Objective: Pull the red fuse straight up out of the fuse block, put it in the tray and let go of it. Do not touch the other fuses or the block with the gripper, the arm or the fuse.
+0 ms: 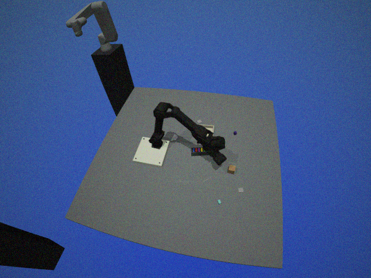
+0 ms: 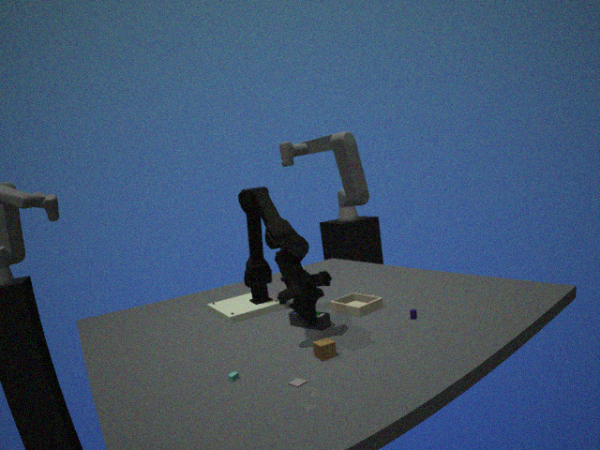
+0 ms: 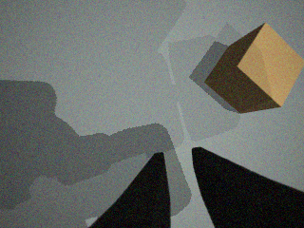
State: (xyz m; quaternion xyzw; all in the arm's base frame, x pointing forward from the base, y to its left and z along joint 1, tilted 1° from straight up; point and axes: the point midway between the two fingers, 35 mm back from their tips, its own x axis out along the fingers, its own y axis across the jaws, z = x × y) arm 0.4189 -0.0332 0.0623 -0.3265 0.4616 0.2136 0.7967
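The red fuse is 160 mm behind my gripper tip, 50 mm to the left of it and 30 mm below it. From my gripper tip the other things lie so: brown cube 90 mm ahead, 30 mm to the right, 30 mm below; teal piece 60 mm ahead, 250 mm to the right, 50 mm below; tray 150 mm behind, 230 mm to the left, 50 mm below.
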